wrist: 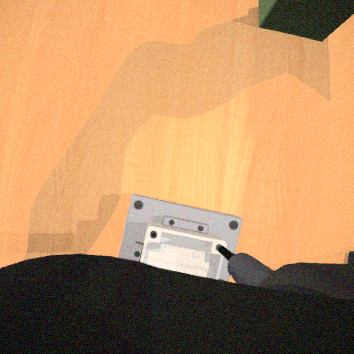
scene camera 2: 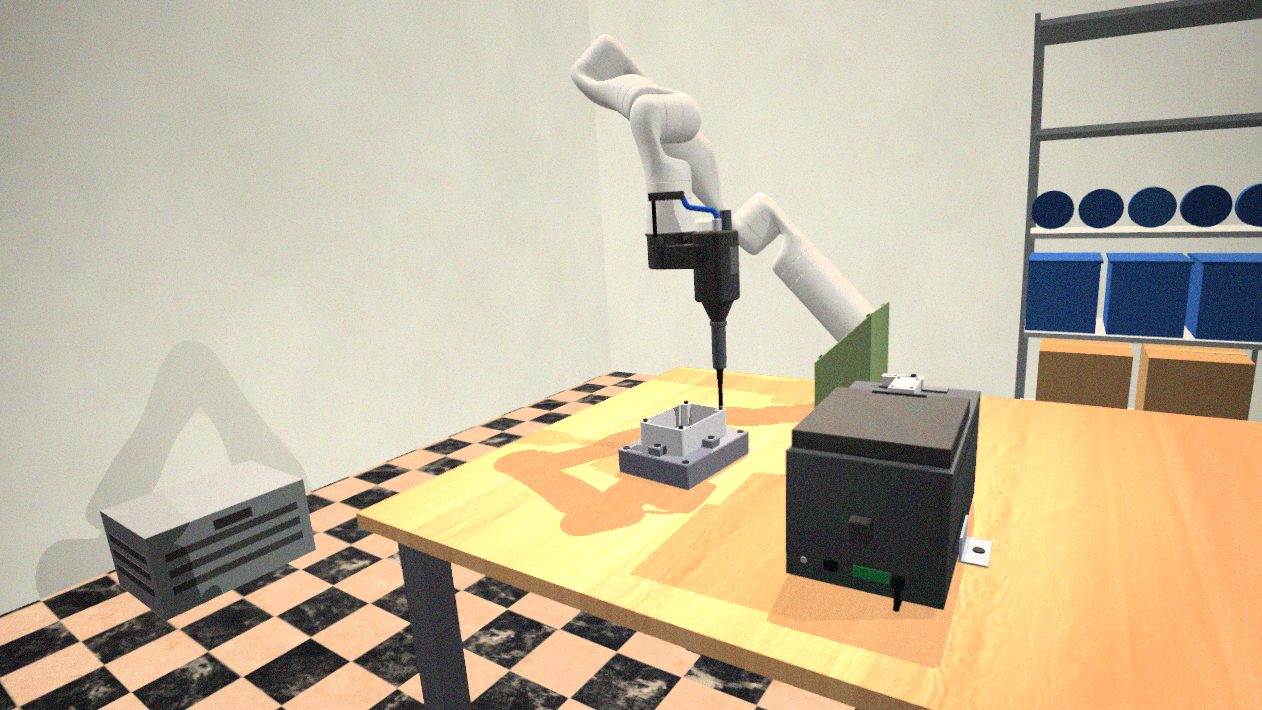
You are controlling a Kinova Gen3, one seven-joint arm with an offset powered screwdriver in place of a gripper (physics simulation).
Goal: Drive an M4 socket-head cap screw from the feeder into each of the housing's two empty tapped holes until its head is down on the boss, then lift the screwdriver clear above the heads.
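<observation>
The light grey housing [scene camera 2: 663, 438] [wrist: 185, 233] sits on a darker grey fixture block [scene camera 2: 654, 468] [wrist: 150, 213]. My screwdriver [scene camera 2: 721, 405] [wrist: 221, 248] points straight down, its thin black bit reaching the housing's right-hand corner boss in the scene view. The bit hides the top of that boss, so I cannot tell whether a screw is on its tip. Dark round spots, looking like screw heads, show at the left corner [scene camera 2: 645, 420], the far corner [scene camera 2: 685, 403] and the near corner [scene camera 2: 680, 427]. The black box [scene camera 2: 869, 494], apparently the feeder, stands right of the housing.
A green panel [scene camera 2: 851, 355] [wrist: 305, 20] stands behind the black box, near the arm's base. A small white fitting [scene camera 2: 903, 383] sits on the box's back top edge. A shelf rack [scene camera 2: 1032, 176] stands at the back right, and a grey cabinet [scene camera 2: 211, 534] at the left.
</observation>
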